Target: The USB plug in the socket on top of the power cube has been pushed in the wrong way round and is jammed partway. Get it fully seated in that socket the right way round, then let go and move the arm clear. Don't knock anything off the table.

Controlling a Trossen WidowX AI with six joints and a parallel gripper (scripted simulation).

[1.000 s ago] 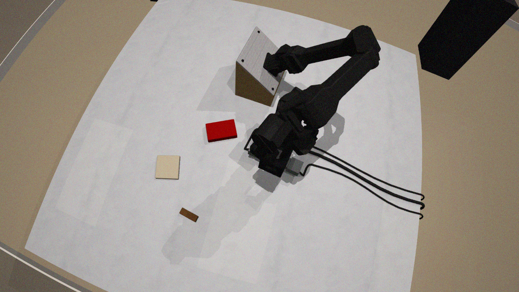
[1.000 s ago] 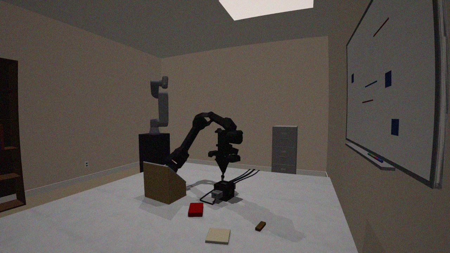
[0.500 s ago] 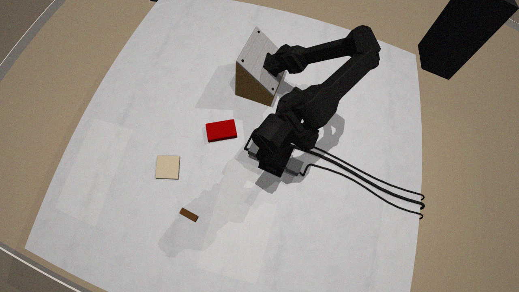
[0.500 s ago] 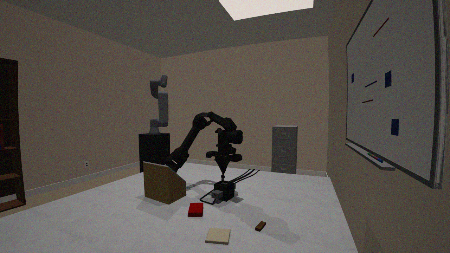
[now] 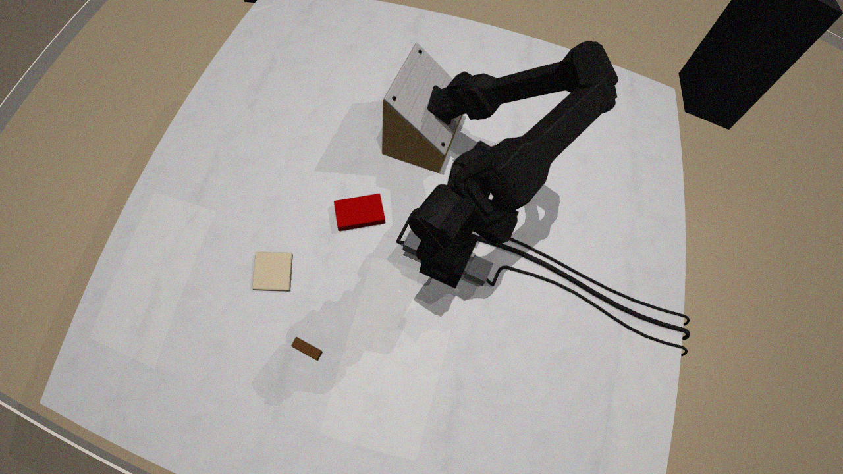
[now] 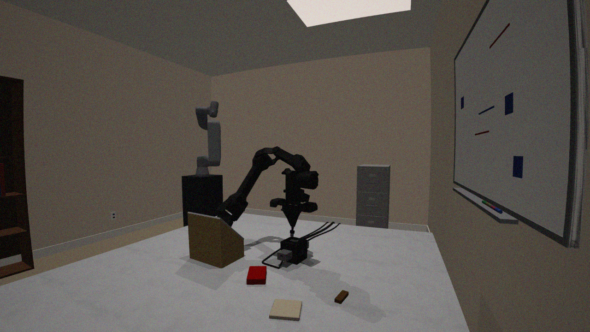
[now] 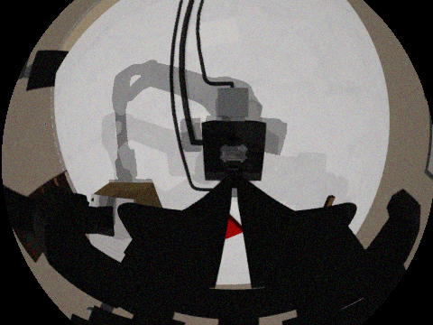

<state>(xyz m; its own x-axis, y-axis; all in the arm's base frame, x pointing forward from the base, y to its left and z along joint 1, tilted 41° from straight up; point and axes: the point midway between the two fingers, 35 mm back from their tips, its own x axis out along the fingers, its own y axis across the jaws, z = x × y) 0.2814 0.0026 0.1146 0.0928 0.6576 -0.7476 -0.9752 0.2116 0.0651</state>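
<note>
My gripper tip is now 2 cm above the USB plug. Also, from my gripper tip: red flat block: 18 cm to the right, 12 cm below, 6 cm behind; cream tile: 32 cm to the right, 13 cm below, 11 cm ahead; small brown block: 24 cm ahead, 20 cm to the right, 13 cm below.
</note>
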